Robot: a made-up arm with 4 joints.
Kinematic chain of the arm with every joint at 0, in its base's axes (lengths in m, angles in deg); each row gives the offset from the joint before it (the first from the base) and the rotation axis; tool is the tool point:
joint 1: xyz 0 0 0.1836 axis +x
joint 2: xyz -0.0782 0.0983 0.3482 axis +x
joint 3: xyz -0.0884 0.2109 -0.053 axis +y
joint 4: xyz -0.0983 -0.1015 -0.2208 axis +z
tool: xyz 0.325 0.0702 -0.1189
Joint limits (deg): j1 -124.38..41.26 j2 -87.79..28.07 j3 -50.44..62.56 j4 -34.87..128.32
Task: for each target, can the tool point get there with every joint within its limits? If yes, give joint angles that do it. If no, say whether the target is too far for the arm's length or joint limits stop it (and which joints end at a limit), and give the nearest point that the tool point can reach.
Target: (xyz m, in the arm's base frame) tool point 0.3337 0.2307 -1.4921
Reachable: no: too far | nearest point 0.0571 0.0944 -0.5024 | short by 1.037 m
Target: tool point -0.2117 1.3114 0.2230
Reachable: no: too far | nearest point -0.1998 0.7077 0.2049 | short by 0.604 m
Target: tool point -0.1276 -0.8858 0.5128
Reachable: no: joint limits stop it (at a limit: joint 2, joint 4) | nearest point -0.1446 -0.4657 0.3567 | short by 0.448 m
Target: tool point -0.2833 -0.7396 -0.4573
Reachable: no: joint limits stop it (at a limit: joint 1, joint 4) | nearest point -0.2343 -0.3562 -0.3140 | short by 0.412 m
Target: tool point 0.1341 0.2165 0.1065
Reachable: yes | joints -17.52 -10.57 -14.42 2.65
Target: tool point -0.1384 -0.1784 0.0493
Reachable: yes | joints -106.36 -9.08 30.27 -4.17
